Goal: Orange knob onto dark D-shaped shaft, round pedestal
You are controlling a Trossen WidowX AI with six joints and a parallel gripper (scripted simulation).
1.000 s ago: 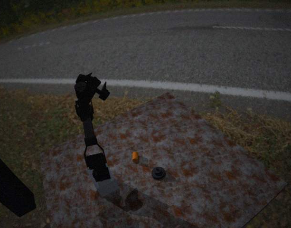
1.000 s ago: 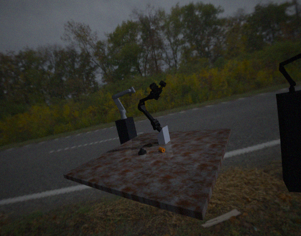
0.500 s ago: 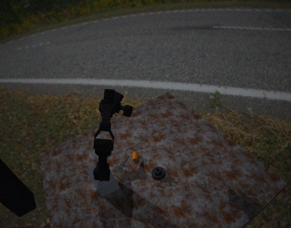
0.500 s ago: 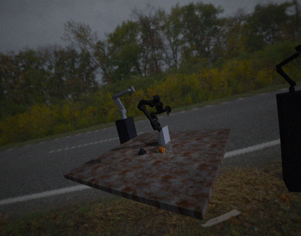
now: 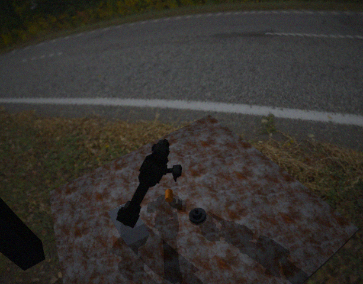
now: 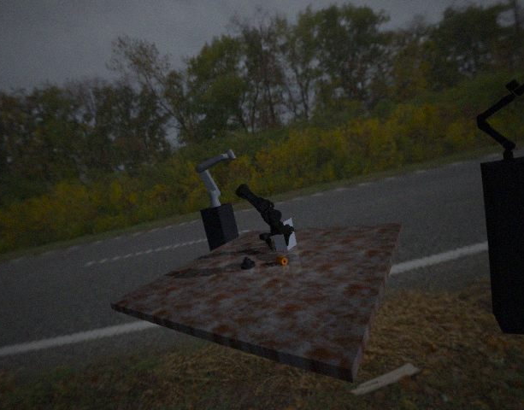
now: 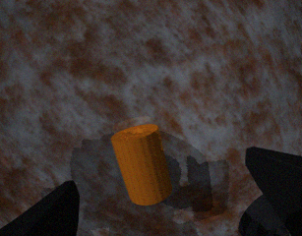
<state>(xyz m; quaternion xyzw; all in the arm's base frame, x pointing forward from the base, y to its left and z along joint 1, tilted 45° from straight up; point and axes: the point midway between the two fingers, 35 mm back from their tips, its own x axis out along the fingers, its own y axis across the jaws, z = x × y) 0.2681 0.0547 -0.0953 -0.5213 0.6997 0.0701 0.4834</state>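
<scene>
My gripper tip is 80 mm above the orange knob, 20 mm to the left of it and 20 mm past it. Also, from my gripper tip: dark round pedestal: 220 mm to the right, 70 mm below, 20 mm ahead.
</scene>
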